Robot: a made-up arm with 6 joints.
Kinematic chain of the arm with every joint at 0, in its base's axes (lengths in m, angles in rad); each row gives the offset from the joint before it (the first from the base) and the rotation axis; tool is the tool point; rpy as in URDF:
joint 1: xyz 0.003 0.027 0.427 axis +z
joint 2: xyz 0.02 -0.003 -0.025 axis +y
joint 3: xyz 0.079 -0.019 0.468 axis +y
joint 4: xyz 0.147 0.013 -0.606 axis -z
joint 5: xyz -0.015 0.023 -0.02 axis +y
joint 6: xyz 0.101 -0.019 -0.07 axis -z
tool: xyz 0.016 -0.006 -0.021 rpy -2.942 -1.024 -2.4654
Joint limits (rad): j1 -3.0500..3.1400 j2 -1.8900..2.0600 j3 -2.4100..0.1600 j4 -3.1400..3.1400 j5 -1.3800..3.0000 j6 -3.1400..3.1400
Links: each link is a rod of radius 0.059 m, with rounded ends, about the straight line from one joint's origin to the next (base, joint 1, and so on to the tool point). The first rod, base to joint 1, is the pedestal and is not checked.
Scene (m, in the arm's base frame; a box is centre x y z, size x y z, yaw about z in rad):
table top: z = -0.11
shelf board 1: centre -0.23 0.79 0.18 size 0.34 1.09 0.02 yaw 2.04
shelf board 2: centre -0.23 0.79 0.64 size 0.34 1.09 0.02 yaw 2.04
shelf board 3: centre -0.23 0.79 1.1 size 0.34 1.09 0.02 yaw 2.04
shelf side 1: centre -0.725 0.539 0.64 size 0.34 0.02 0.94 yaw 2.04
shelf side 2: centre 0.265 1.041 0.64 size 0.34 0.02 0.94 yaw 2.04
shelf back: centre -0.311 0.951 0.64 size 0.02 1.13 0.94 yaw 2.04
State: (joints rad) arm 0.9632 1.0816 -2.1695 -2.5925 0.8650 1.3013
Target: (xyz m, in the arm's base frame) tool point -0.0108 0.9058 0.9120
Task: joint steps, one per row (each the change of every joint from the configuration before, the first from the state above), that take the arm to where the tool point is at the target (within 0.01 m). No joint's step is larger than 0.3 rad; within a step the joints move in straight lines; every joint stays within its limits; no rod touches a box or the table.
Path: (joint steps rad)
1: -0.0756 -0.2827 0.1065 0.0191 -0.2155 -0.0103
2: -0.0756 -0.2827 0.1065 0.0191 -0.2154 -0.0102
3: -0.0755 -0.2828 0.1064 0.0191 -0.2155 -0.0103
4: -0.0756 -0.2827 0.1065 0.0191 -0.2154 -0.0102
5: 0.1942 -0.1804 0.2645 -0.0587 0.0818 0.0158
6: 0.1943 -0.1804 0.2645 -0.0587 0.0819 0.0159
7: 0.1942 -0.1804 0.2645 -0.0587 0.0819 0.0158
8: 0.1078 0.2093 -0.1833 0.0238 0.0797 -0.0001
9: 0.1077 0.2093 -0.1833 0.0239 0.0797 -0.0002
10: 0.1077 0.2093 -0.1832 0.0238 0.0796 -0.0002

